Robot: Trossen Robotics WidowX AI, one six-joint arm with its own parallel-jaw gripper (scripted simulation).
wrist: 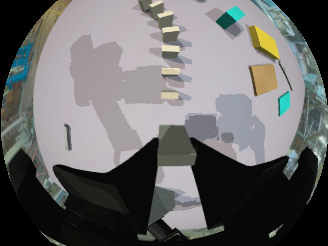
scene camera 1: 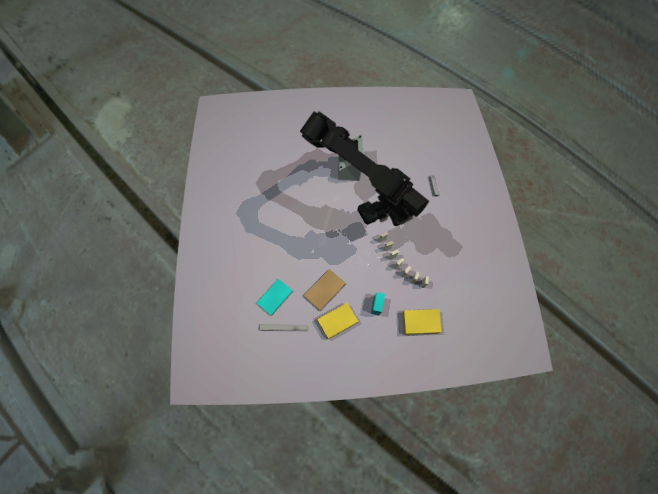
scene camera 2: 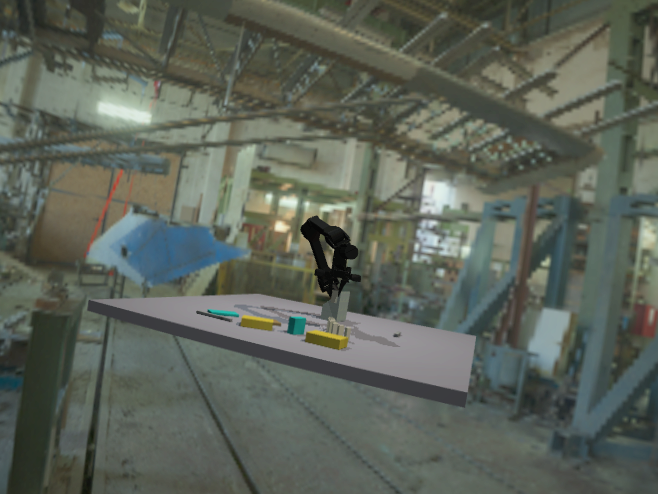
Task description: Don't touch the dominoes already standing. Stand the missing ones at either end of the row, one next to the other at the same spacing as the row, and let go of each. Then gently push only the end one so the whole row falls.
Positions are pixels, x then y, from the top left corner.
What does my gripper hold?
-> A cream domino.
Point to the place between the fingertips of my gripper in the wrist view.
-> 173, 142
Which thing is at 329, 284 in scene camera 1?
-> A brown slab.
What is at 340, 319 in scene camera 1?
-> A yellow block.
